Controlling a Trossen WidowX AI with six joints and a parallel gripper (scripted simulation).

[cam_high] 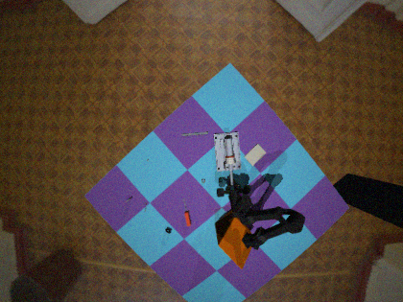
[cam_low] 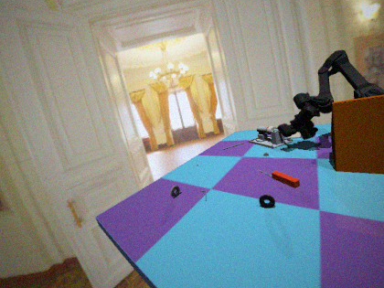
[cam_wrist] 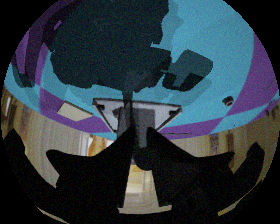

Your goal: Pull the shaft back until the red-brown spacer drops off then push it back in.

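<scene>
Right now my gripper tip is 4 cm short of the thin shaft, 2 cm to the left of it and 2 cm below it. Round my gripper tip: card (21 cm to the right, 5 cm below, 2 cm ahead).
</scene>
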